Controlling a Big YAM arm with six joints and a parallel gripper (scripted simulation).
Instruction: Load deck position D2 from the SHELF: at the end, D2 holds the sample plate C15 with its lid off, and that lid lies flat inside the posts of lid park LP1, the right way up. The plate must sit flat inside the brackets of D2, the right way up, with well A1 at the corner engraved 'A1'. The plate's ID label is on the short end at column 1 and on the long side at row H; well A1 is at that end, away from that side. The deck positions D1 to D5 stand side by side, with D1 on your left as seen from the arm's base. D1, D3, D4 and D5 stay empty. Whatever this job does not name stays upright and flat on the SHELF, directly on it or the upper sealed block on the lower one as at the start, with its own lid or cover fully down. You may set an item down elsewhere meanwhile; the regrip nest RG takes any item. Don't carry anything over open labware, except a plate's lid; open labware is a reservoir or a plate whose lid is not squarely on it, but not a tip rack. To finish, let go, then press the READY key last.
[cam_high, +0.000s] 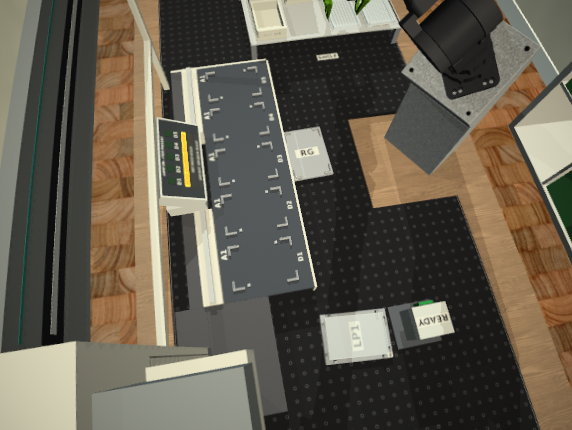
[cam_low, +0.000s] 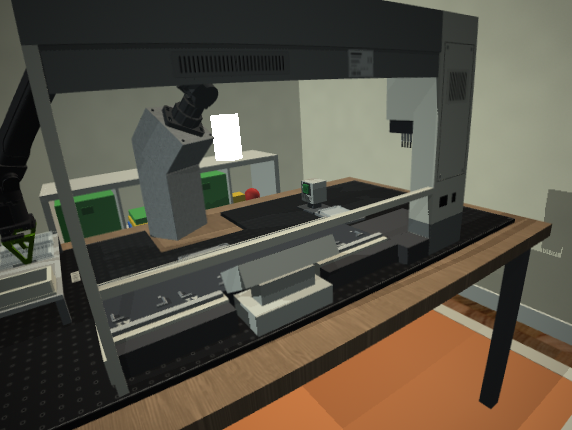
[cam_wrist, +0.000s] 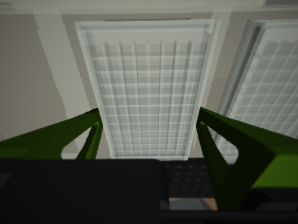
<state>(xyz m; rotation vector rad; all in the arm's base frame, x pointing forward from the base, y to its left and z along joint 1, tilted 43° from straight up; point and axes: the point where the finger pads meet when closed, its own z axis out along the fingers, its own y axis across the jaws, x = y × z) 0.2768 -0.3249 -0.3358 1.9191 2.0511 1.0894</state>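
Now: hand 7 cm short of the shelf, 6 cm to the left of it and 1 cm above it. Also, from my hand: sample plate 1 cm to the right; cream reservoir 22 cm ahead, 4 cm to the left; shelf label 10 cm to the left, 7 cm below, 4 cm ahead.
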